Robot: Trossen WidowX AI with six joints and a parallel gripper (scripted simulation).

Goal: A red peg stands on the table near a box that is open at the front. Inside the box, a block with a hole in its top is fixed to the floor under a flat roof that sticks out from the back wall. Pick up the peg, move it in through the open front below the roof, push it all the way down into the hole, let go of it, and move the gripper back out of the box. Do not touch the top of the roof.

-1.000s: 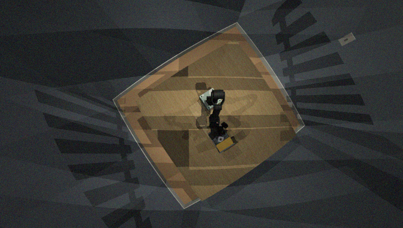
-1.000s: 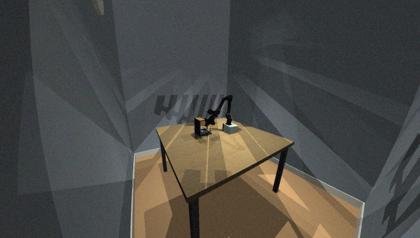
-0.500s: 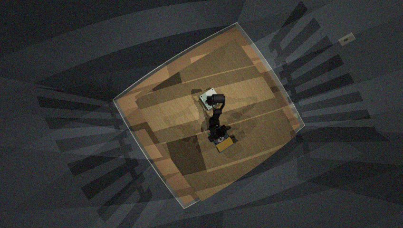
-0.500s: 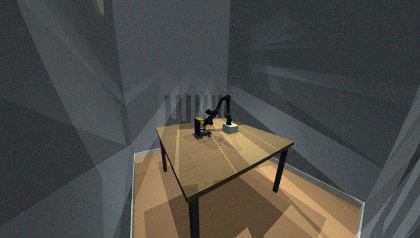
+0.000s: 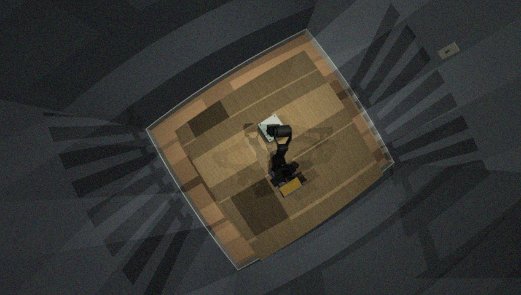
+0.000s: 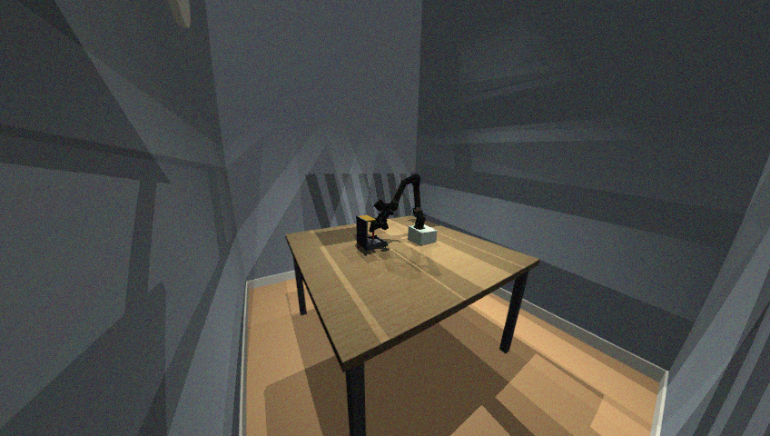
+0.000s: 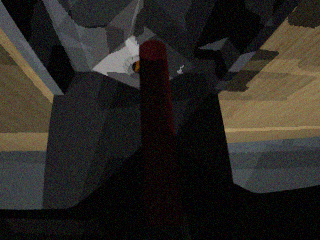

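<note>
Right now the yellow roof is 100 mm above my gripper tip, 20 mm ahead of it and 10 mm to the right of it. From my gripper tip the other things lie so: red peg (30 mm behind, 10 mm below).
</note>
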